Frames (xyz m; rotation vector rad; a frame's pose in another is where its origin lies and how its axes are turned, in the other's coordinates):
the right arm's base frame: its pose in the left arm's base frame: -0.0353 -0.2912 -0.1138 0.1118 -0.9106 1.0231
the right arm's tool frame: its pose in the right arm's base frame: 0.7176 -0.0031 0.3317 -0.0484 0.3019 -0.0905
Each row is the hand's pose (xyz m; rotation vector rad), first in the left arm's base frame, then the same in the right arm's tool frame.
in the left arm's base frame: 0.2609 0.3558 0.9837 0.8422 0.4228 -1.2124
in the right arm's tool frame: 0.5805 -0.1658 0.0488 0.6628 0.6109 -2.3458
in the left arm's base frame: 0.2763 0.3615 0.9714 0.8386 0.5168 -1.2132
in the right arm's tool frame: 0.5853 -0.1696 0.0292 0.7112 0.7071 -2.3502
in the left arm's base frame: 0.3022 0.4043 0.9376 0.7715 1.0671 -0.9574
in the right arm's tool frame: 0.6113 -0.1511 -0.0220 1.0338 1.3002 -2.0578
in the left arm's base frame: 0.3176 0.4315 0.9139 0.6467 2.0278 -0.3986
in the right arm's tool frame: 0.6263 -0.1379 -0.0558 1.6202 2.2182 -1.2169
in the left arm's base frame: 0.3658 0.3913 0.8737 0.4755 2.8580 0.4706
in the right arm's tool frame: 0.5975 -0.1858 -0.1050 -1.7381 -2.2514 -0.1749
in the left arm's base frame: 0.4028 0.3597 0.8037 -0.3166 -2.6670 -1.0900
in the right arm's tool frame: 0.5551 -0.2114 -0.1744 -1.6443 -1.8863 -0.9748
